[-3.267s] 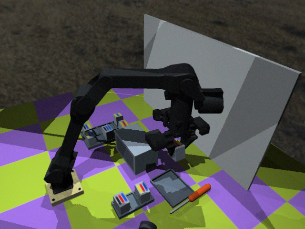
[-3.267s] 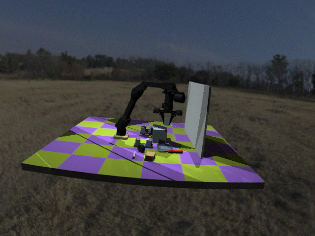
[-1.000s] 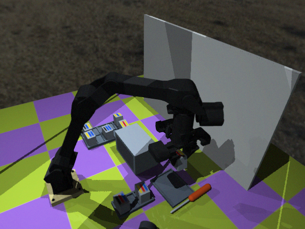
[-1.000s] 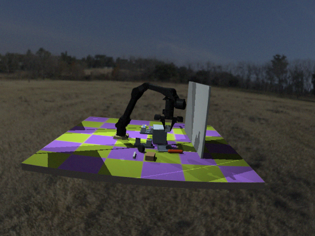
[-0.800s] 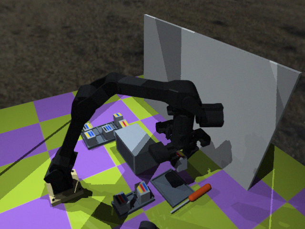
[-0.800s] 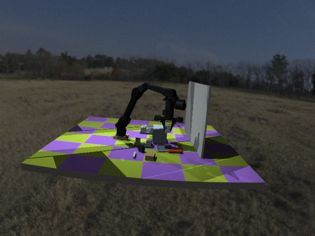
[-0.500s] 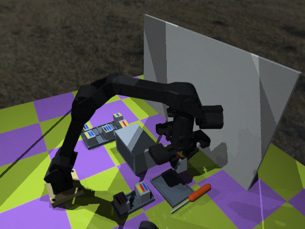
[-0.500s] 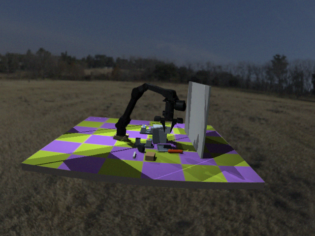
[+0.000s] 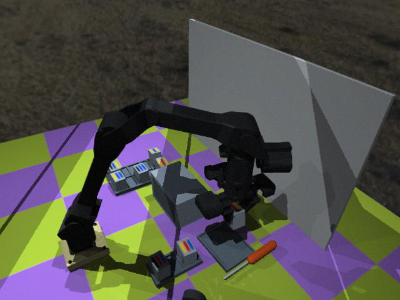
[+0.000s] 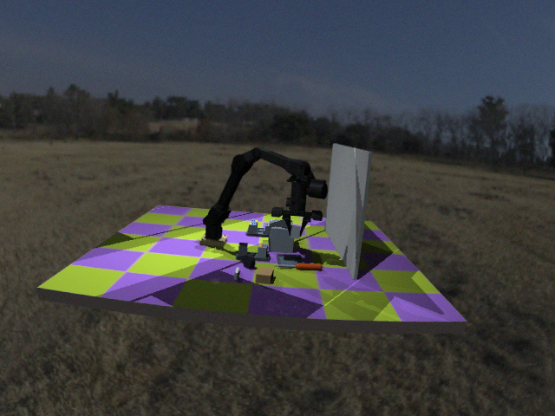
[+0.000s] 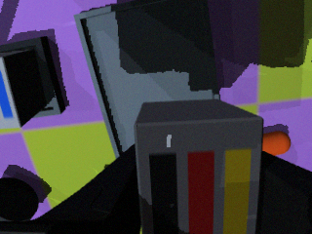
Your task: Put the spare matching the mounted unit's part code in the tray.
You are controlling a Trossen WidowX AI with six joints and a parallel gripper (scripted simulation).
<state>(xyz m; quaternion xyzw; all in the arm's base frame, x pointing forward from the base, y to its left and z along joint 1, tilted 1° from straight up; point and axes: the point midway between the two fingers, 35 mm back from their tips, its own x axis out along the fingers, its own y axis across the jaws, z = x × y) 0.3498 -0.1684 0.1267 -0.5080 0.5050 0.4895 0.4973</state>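
Now: the flat dark tray 10 cm below my gripper tip, 1 cm to the left of it and 1 cm behind it. The rest, counted from my gripper tip: rack 16 cm behind, 10 cm below, 1 cm to the left; grey mounted unit 20 cm to the left, 6 cm below, 6 cm behind; brown box 20 cm to the right, 9 cm below, 9 cm behind.
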